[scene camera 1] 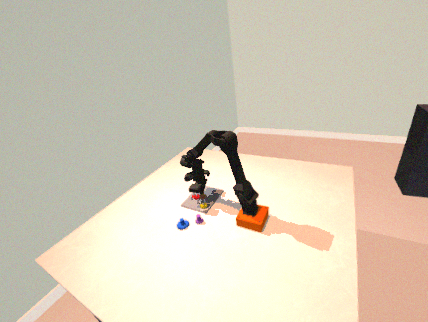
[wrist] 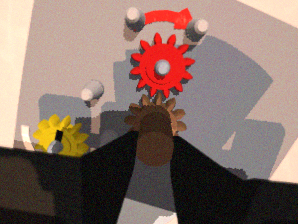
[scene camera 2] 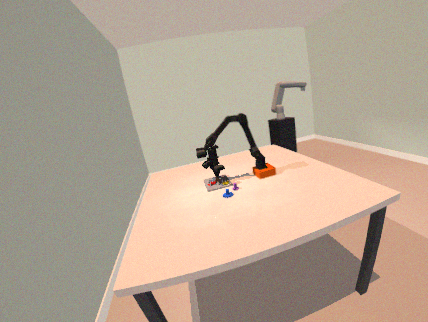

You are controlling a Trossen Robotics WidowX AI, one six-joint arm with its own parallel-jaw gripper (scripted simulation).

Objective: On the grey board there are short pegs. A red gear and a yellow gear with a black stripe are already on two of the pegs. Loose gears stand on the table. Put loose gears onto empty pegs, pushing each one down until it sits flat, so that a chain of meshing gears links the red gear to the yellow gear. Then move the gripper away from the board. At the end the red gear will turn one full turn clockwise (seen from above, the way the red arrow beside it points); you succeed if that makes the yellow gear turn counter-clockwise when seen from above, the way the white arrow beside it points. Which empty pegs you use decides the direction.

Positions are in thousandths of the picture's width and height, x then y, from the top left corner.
Scene:
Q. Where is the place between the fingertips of my gripper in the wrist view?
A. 518,632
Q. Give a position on a red gear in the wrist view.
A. At 586,252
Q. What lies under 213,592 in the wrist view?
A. A yellow gear.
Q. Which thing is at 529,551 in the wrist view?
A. A brown gear.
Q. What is my gripper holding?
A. A brown gear.

